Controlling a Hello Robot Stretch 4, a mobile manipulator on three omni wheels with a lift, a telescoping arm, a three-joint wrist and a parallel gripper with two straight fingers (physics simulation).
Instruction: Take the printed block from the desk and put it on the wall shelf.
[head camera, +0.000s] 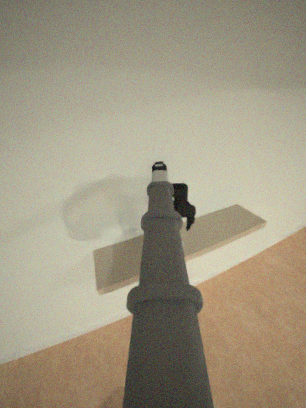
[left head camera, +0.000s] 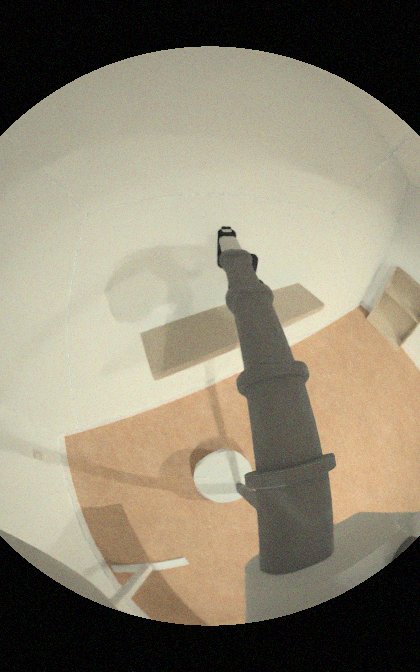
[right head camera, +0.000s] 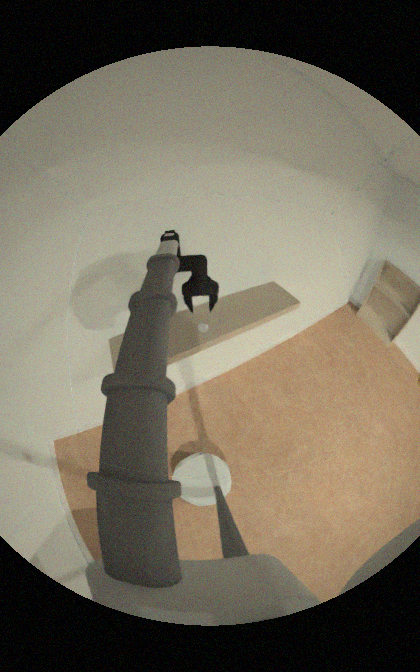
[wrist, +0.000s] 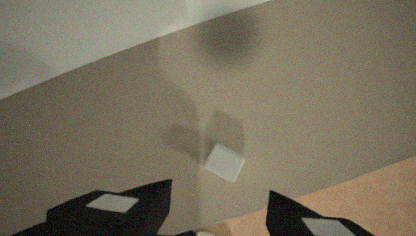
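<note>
The printed block (right head camera: 203, 327) (wrist: 225, 162), small and pale grey, rests on the wall shelf (head camera: 220, 231) (left head camera: 187, 345) (right head camera: 260, 305) (wrist: 325, 100), a long tan board on the wall. It lies nearer the shelf's front edge than the wall edge in the right head view, turned at an angle in the wrist view. My gripper (right head camera: 201, 311) (wrist: 218, 201) is open and empty, above the shelf and clear of the block. In the head camera and left head views the arm hides the block. The desk cannot be made out in these views.
A round white object (left head camera: 223, 475) (right head camera: 202, 479) stands on the orange floor (left head camera: 360, 425) (right head camera: 300, 425). A tan open-fronted unit stands by the right wall. A white leg-like frame (left head camera: 170, 565) shows at the lower left in the left head view. The wall rises behind the shelf.
</note>
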